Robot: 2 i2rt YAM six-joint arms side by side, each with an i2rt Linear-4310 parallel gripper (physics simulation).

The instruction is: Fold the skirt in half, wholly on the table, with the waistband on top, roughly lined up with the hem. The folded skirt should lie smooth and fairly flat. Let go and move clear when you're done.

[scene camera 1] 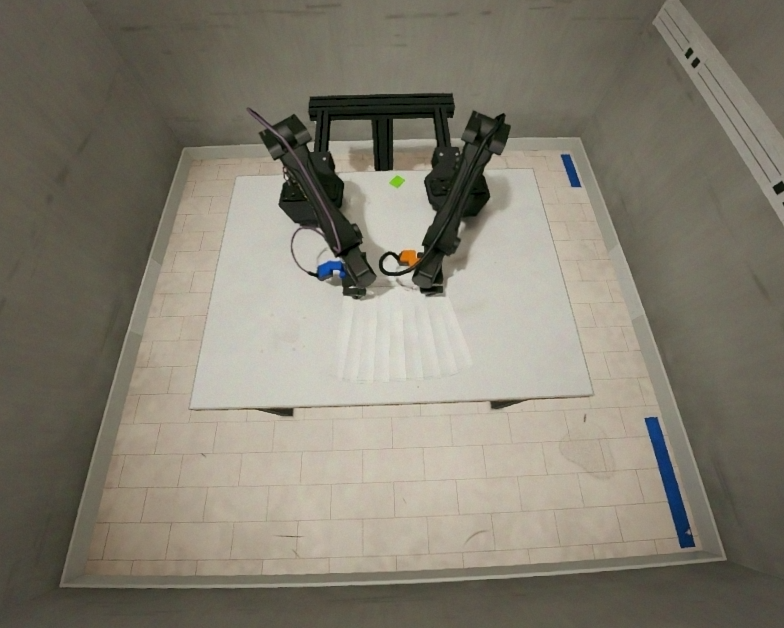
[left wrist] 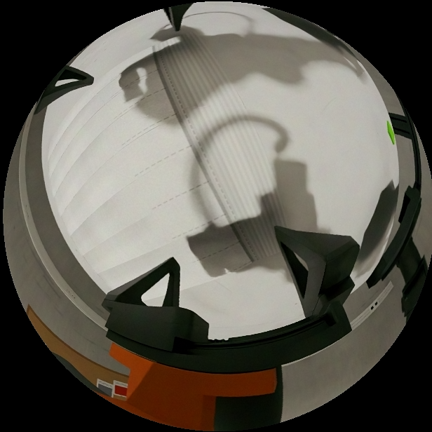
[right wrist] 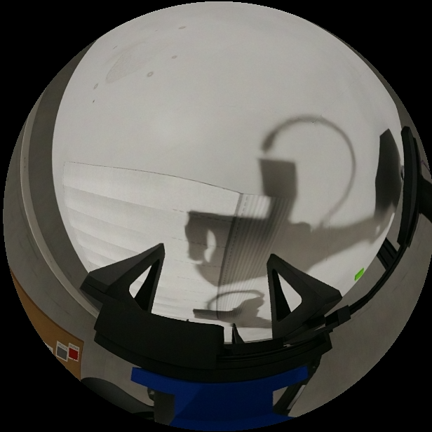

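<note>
The white pleated skirt (scene camera 1: pixel 402 340) (left wrist: pixel 125 180) (right wrist: pixel 130 215) lies spread flat on the white table (scene camera 1: pixel 242 372). Its hem faces the bottom of scene camera 1. Its ribbed waistband (left wrist: pixel 250 200) (right wrist: pixel 252 222) faces the arm bases and is partly hidden by the grippers in scene camera 1. My left gripper (scene camera 1: pixel 431 291) (left wrist: pixel 222 249) is open and empty near the waistband's right end. My right gripper (scene camera 1: pixel 354 292) (right wrist: pixel 217 255) is open and empty near its left end. Both point down over the skirt; their exact height is unclear.
A green square (scene camera 1: pixel 397 181) (left wrist: pixel 391 132) (right wrist: pixel 359 274) lies on the table between the arm bases. A black frame (scene camera 1: pixel 381 105) stands behind them. The table's near edge runs a little below the hem. Arm shadows fall across the waistband. Grey walls surround the tiled floor.
</note>
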